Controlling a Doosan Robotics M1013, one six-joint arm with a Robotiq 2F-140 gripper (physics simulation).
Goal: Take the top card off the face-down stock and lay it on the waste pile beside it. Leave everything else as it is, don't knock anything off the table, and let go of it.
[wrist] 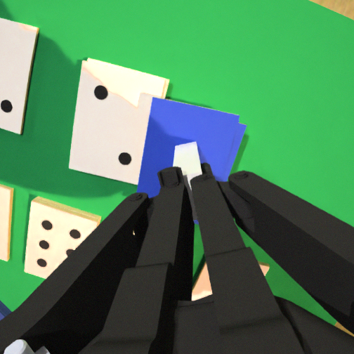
In view: the gripper [189, 160] and a green mat [280, 73].
